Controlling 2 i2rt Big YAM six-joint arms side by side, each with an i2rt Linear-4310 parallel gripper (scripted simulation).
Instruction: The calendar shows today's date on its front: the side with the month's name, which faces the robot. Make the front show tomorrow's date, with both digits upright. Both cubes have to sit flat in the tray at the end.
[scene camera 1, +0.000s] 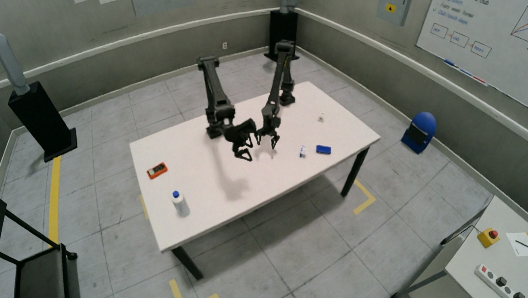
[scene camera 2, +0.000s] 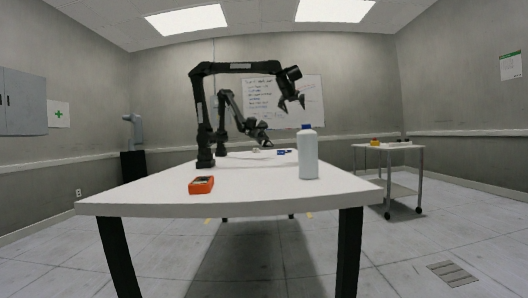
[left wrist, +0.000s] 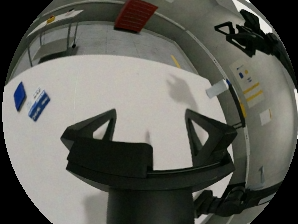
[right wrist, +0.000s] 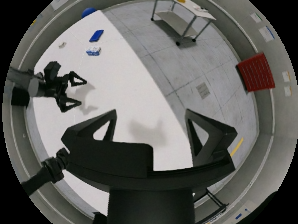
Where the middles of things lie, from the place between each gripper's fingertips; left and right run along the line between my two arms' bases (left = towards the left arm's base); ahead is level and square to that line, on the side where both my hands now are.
My left gripper is now 50 mm short of the white bottle (scene camera 2: 307, 147), 560 mm to the left of it and 20 mm above it.
Now: right hand 7 cm past the white bottle, 38 cm to the left of it and 19 cm above it.
